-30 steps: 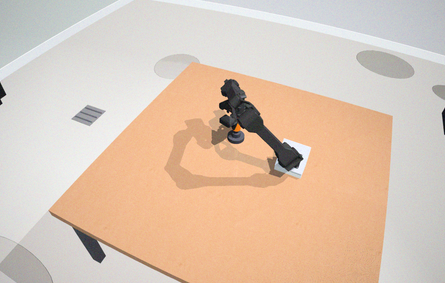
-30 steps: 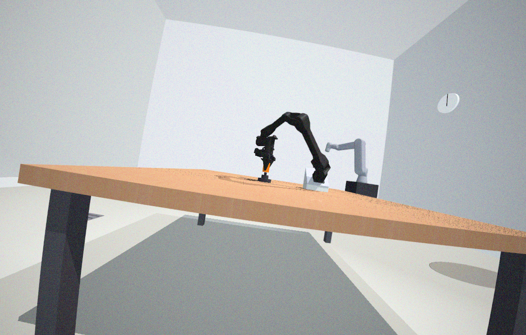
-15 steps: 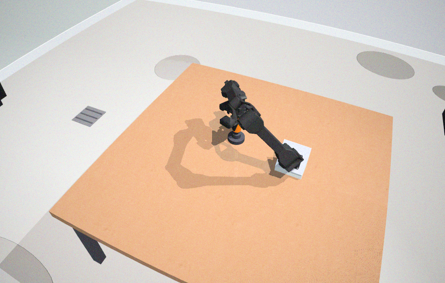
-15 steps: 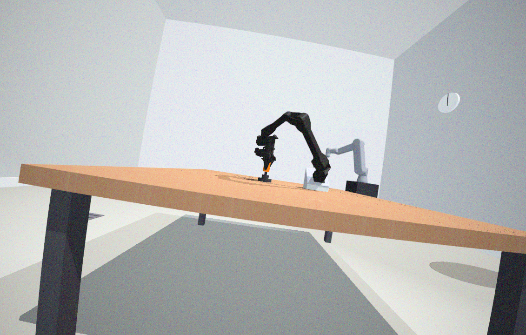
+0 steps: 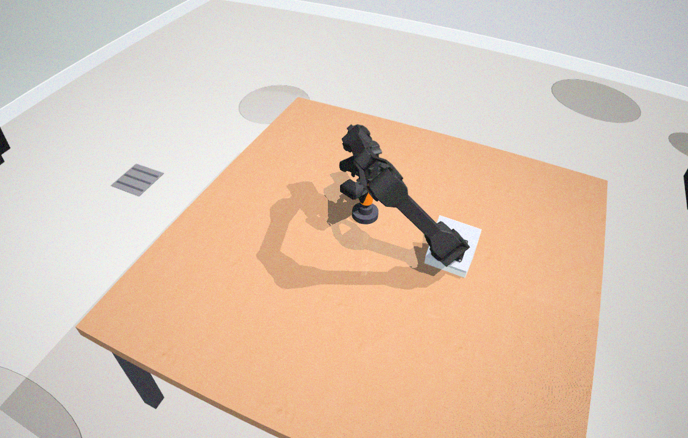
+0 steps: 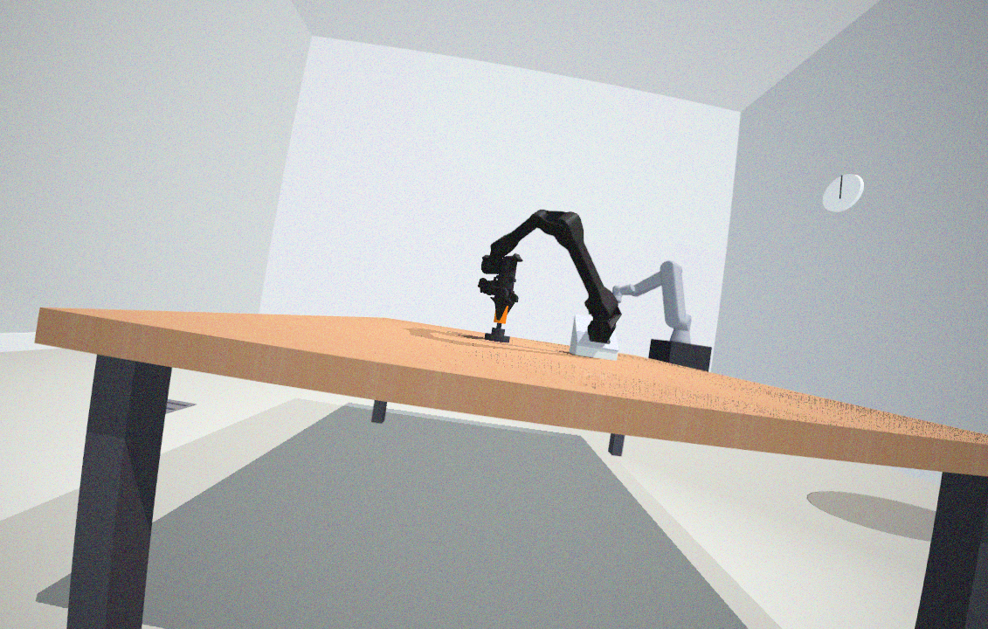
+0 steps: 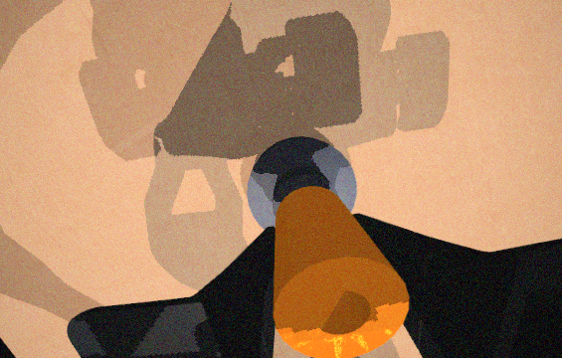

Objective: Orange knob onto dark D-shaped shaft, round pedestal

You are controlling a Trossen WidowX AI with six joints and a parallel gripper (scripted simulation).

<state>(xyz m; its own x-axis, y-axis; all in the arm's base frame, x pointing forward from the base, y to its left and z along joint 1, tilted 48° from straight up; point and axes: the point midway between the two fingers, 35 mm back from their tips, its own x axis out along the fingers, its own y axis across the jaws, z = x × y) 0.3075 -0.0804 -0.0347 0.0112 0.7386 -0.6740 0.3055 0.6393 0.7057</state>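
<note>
My gripper tip is now 2 cm below the orange knob. From my gripper tip the other things lie so: pedestal: 4 cm below.
</note>
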